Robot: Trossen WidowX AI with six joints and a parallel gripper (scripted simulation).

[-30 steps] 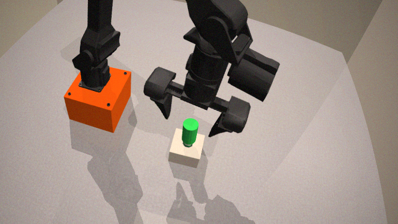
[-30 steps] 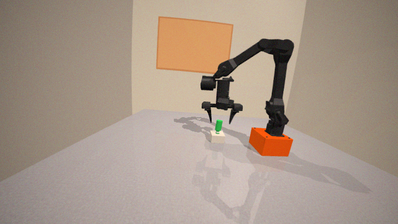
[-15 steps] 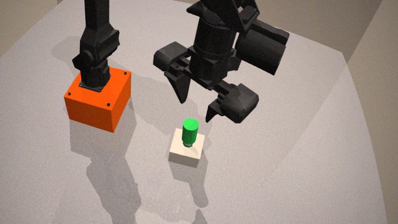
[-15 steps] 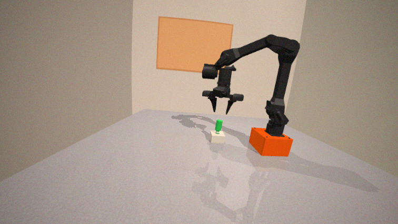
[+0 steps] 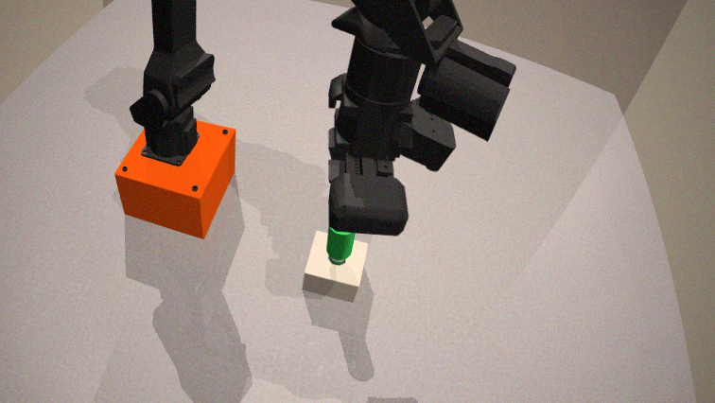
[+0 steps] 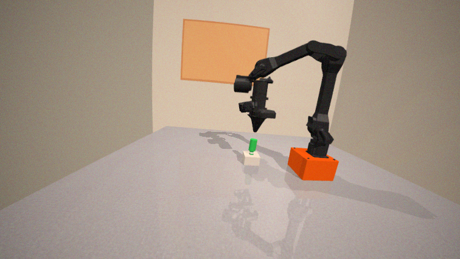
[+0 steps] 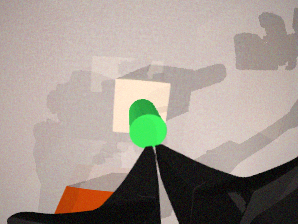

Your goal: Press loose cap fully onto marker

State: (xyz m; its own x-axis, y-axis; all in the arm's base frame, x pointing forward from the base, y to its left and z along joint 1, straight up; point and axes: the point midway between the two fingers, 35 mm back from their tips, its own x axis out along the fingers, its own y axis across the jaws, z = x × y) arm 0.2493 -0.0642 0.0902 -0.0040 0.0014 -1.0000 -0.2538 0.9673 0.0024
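Now: gripper tip 60 mm above the green cap.
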